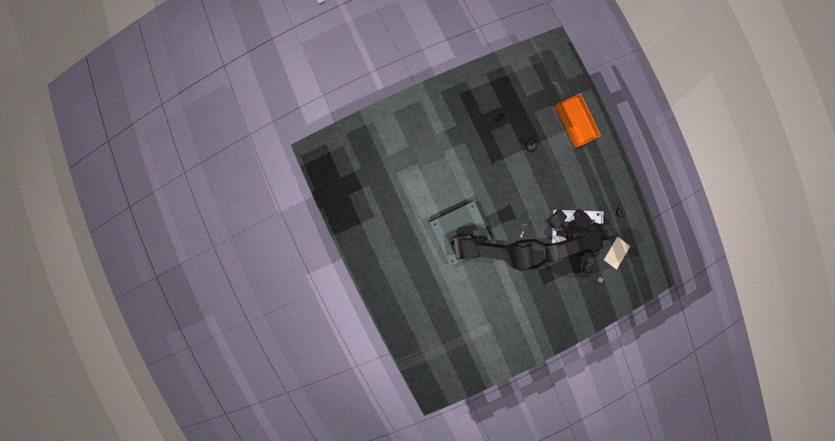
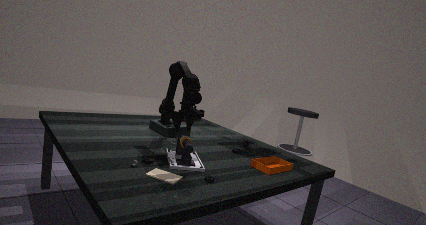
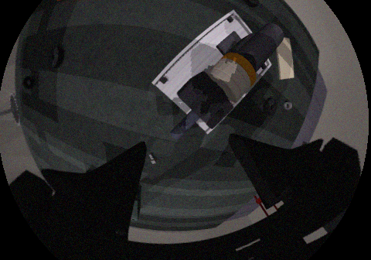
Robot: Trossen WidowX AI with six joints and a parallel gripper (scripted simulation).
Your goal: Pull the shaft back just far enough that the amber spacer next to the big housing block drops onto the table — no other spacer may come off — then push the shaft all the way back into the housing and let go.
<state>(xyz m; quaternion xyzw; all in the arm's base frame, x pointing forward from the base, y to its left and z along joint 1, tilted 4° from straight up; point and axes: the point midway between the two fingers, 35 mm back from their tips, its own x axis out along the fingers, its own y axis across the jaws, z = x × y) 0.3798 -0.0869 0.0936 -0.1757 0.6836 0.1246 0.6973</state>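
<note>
My gripper tip is now 7 cm short of the cream spacer, 2 cm to the left of it and 3 cm above it. Also, from my gripper tip: orange tray (28 cm ahead, 39 cm to the left, 10 cm below); cream card (26 cm ahead, 21 cm to the right, 10 cm below); amber spacer (9 cm ahead, 3 cm to the right, 3 cm below).
</note>
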